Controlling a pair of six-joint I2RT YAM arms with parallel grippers.
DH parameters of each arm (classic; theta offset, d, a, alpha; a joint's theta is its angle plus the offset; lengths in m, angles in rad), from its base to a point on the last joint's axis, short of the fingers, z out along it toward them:
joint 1: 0 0.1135 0.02 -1.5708
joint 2: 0 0 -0.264 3.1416
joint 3: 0.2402 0 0.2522 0
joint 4: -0.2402 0 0.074 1.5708
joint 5: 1.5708 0 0 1.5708
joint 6: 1.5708 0.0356 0 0
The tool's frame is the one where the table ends.
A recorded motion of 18 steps. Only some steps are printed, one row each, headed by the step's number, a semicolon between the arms.
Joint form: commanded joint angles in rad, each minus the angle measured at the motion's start. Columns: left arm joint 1, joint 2, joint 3, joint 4, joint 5, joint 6; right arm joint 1, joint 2, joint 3, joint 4, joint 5, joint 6.
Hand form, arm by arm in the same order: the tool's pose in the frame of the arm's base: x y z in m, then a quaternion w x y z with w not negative. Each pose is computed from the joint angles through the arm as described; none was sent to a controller.
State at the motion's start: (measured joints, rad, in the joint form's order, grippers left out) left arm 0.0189 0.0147 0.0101 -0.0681 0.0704 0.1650; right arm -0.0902 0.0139 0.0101 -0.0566 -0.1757 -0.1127
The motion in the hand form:
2: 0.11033 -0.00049 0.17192 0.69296 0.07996 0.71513 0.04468; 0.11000 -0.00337 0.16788 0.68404 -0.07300 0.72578 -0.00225
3: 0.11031 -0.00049 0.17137 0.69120 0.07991 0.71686 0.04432; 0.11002 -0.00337 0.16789 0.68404 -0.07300 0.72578 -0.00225
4: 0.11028 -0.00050 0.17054 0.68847 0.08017 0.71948 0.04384; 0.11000 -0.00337 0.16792 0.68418 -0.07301 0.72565 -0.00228
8: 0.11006 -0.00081 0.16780 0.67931 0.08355 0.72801 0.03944; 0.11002 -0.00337 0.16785 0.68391 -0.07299 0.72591 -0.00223
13: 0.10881 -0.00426 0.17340 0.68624 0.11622 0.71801 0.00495; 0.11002 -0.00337 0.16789 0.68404 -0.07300 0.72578 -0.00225
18: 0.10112 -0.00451 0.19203 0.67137 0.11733 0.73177 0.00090; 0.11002 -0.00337 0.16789 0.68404 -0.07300 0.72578 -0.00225
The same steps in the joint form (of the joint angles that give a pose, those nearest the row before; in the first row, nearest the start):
2: -0.0031 -0.0077 -0.0011 0.0305 -0.0077 0.0130; -0.0008 -0.0060 -0.0046 -0.0064 -0.0118 -0.0030
3: -0.0031 -0.0077 -0.0012 0.0255 -0.0077 0.0126; -0.0007 -0.0057 -0.0046 -0.0061 -0.0118 -0.0030
4: -0.0031 -0.0076 -0.0011 0.0180 -0.0073 0.0126; -0.0008 -0.0061 -0.0046 -0.0061 -0.0118 -0.0030
8: -0.0030 -0.0077 -0.0008 -0.0084 0.0016 0.0126; -0.0007 -0.0057 -0.0046 -0.0064 -0.0118 -0.0031
13: -0.0031 -0.0077 0.0152 -0.0092 0.0984 0.0126; -0.0007 -0.0057 -0.0046 -0.0061 -0.0118 -0.0030
18: -0.0030 -0.0077 0.1114 -0.1465 0.1023 0.0126; -0.0007 -0.0057 -0.0046 -0.0061 -0.0118 -0.0030

